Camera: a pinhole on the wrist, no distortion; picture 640 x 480 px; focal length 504.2 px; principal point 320.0 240.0 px. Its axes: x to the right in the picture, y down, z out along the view. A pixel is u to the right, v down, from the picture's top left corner.
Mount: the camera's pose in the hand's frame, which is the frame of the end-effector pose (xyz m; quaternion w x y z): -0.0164 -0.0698 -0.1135 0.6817 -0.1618 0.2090 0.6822
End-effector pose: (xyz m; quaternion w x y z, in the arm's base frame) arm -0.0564 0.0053 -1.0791 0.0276 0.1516 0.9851 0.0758
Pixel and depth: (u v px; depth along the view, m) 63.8 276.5 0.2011
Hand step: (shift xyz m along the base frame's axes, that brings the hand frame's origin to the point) 0.0076 -0.0418 -0.1190
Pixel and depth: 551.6 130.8 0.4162
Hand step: 0.0084 0.3359 -0.0953
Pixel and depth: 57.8 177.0 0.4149
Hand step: -0.0496 0.0250 -0.3541
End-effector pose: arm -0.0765 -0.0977 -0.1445 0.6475 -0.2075 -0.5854 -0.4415
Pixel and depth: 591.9 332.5 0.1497
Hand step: 0.0783 0.0329 -0.0201
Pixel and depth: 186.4 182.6 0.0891
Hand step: -0.0222 -0.0438 -0.0172
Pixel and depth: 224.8 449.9 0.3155
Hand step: -0.0704 0.2171 -0.0638
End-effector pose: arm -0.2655 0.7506 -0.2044 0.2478 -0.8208 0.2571 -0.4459
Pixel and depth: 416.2 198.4 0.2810
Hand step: 0.0730 -0.0857 -0.1086
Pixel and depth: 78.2 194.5 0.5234
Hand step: 0.4328 0.0541 -0.1650
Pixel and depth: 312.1 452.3 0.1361
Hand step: -0.0229 0.0445 -0.0420
